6 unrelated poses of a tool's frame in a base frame.
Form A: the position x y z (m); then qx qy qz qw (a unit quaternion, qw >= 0).
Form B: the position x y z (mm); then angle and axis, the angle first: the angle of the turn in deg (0 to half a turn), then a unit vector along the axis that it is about. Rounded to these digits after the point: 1 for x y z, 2 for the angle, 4 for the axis.
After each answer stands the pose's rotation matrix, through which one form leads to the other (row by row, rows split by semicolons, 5 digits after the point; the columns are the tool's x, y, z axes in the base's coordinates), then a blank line. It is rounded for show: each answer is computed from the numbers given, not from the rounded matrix.
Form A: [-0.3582, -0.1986, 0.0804, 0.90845, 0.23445, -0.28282, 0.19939]
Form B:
[-358.2, -198.6, 80.4, 157.00, 0.9271, 0.2393, -0.2886]
0.73009 0.53876 -0.42037; 0.31319 -0.81055 -0.49489; -0.60735 0.22966 -0.76051

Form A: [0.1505, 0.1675, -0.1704, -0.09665, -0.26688, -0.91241, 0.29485]
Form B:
[150.5, 167.5, -170.4, 145.70, -0.1011, -0.2793, -0.9549]
-0.80744 0.58964 0.01899; -0.48646 -0.68368 0.54401; 0.33375 0.43002 0.83887

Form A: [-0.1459, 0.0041, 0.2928, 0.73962, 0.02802, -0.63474, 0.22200]
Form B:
[-145.9, 4.1, 292.8, 154.35, 0.7585, 0.0287, -0.6510]
0.19264 0.32327 -0.92649; -0.24038 -0.89986 -0.36396; -0.95137 0.29282 -0.09564

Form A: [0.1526, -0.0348, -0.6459, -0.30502, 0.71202, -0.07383, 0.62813]
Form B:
[152.6, -34.8, -645.9, 102.18, -0.3920, 0.9151, -0.0949]
-0.02484 -0.34161 0.93951; -0.52711 0.80303 0.27805; -0.84944 -0.48832 -0.20001

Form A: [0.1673, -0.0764, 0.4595, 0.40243, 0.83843, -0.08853, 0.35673]
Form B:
[167.3, -76.4, 459.5, 138.20, 0.4308, 0.8975, -0.0948]
-0.42159 0.73798 0.52693; 0.61165 0.66043 -0.43557; -0.66943 0.13866 -0.72981

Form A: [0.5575, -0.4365, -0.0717, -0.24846, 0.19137, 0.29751, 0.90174]
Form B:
[557.5, -436.5, -71.7, 51.22, -0.5748, 0.4427, 0.6882]
0.74973 -0.63165 0.19729; 0.44146 0.69951 0.56196; -0.49297 -0.33422 0.80329

